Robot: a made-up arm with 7 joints.
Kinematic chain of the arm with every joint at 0, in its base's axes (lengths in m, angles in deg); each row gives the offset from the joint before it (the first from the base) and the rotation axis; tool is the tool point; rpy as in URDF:
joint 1: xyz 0 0 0 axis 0.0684 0.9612 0.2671
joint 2: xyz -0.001 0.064 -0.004 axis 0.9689 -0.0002 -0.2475
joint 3: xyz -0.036 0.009 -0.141 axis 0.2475 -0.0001 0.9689
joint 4: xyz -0.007 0 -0.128 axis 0.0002 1 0
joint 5: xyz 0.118 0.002 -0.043 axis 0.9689 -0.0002 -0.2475
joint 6: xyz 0.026 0 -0.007 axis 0.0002 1 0
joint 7: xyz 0.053 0 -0.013 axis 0.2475 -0.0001 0.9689
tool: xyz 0 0 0 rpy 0 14.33 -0.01
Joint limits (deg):
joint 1: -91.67..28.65
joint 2: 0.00..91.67
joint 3: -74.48..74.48
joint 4: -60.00..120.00
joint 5: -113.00..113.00
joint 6: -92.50..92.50
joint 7: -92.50..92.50
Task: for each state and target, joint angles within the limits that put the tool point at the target. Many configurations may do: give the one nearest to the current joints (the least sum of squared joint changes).
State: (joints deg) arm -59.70 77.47 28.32 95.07 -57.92 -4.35 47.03
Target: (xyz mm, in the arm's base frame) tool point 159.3 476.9 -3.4
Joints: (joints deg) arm -89.37 91.67 10.99 120.00 -50.79 30.77 47.03
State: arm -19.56 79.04 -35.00 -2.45 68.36 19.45 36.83
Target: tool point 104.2 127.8 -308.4
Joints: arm -6.42 48.72 -54.83 -13.38 68.55 13.65 36.83
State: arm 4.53 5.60 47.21 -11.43 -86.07 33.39 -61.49
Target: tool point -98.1 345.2 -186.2
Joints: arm 28.65 16.27 70.62 -7.63 -85.34 28.05 -61.49
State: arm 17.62 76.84 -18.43 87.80 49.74 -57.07 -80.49
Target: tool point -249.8 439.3 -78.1
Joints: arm 28.65 61.11 -16.31 119.32 56.24 -27.53 -80.49
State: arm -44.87 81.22 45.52 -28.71 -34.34 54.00 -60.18
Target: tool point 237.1 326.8 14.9
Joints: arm -30.27 60.81 36.76 -15.83 -34.27 58.04 -60.18
